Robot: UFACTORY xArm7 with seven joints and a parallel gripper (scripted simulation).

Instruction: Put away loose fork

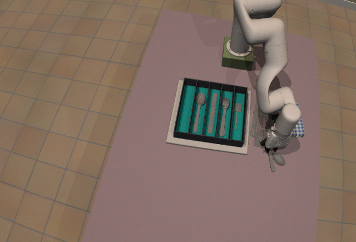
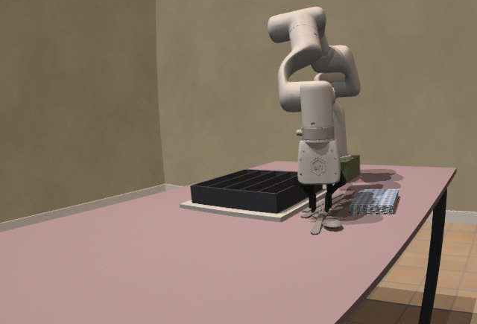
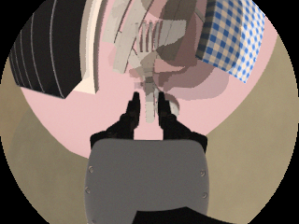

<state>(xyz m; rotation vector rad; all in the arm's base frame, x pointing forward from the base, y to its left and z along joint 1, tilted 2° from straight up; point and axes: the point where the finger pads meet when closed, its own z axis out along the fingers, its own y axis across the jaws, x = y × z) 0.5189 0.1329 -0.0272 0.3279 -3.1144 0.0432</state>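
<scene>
The tray lies 26 cm to the right of my hand and 16 cm behind it. From my hand the other things lie so: blue checked napkin (17 cm behind, 11 cm to the left, 4 cm below).
</scene>
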